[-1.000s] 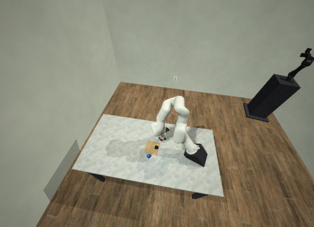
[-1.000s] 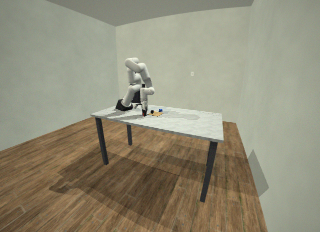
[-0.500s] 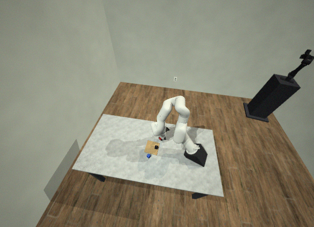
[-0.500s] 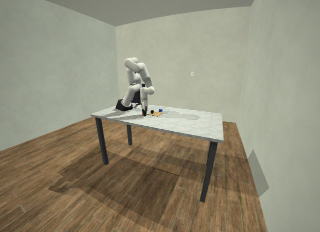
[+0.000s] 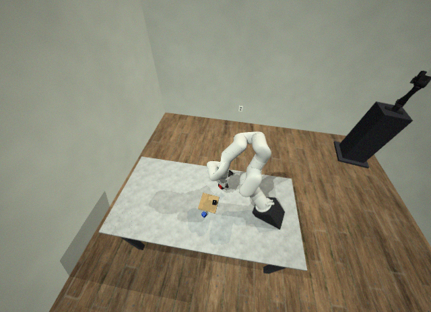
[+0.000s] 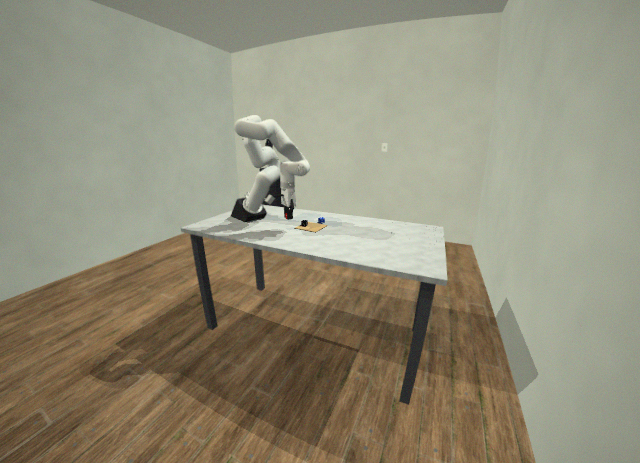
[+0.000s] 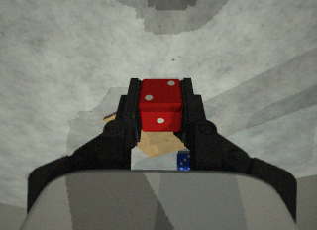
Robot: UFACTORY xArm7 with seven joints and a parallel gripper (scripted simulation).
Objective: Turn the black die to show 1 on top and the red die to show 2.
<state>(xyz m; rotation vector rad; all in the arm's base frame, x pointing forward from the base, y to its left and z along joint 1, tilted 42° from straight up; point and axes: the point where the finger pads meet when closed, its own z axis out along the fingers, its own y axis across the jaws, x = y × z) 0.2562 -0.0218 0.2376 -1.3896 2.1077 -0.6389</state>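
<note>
Now: hand 230 mm to the right of the blue die, 80 mm above it and 60 mm short of it. The rest, counted from my hand: black die: 120 mm to the left, 80 mm below, 20 mm ahead; then red die: 10 mm below; then tan mat: 130 mm to the left, 90 mm below, 60 mm ahead.
</note>
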